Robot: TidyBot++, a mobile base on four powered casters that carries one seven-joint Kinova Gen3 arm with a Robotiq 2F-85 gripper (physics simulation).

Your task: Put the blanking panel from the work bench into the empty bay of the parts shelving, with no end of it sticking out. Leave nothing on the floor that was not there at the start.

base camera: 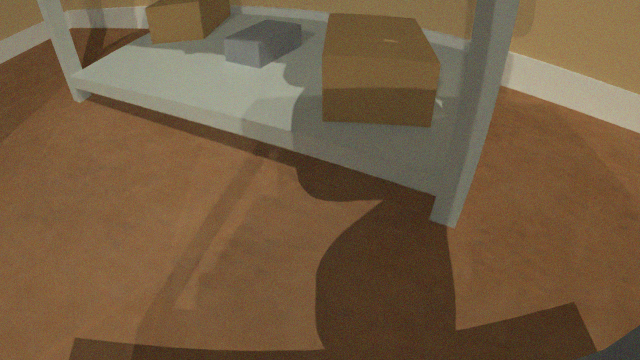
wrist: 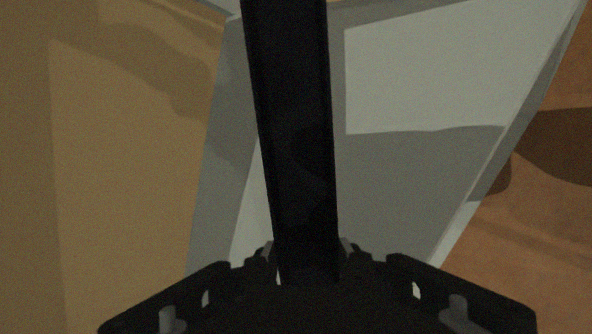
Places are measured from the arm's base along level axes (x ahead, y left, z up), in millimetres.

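Pixels of known places: gripper, fingertip midpoint: (wrist: 306,251).
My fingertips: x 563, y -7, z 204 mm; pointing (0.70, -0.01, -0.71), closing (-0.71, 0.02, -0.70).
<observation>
Behind a point stands the place of what it marks.
My gripper (wrist: 306,251) {x 563, y -7, z 204 mm} is shut on the blanking panel (wrist: 295,125) {x 541, y -97, z 227 mm}, a long black strip that runs from the fingers up past the top edge of the wrist view. The panel's far end is out of view. The parts shelving (base camera: 492,90) {x 388, y -184, z -193 mm} (wrist: 400,185) {x 514, y -51, z 137 mm} is pale grey; in the wrist view a shelf board lies beneath and to the right of the panel. In the base camera view the shelving's lowest board and two front posts show. The gripper and panel do not show in the base camera view. I cannot tell which bay is the empty one.
On the lowest board stand a large cardboard box (base camera: 377,75) {x 516, y -95, z -246 mm} at the right, a grey block (base camera: 262,44) {x 722, y 65, z -275 mm} in the middle and another cardboard box (base camera: 182,21) {x 932, y 276, z -268 mm} at the back left. A tan wall (wrist: 125,175) {x 1022, y -102, z 274 mm} runs close along the left in the wrist view. Shadows fall on the brown floor (base camera: 225,260) {x 360, y 103, z -397 mm}.
</observation>
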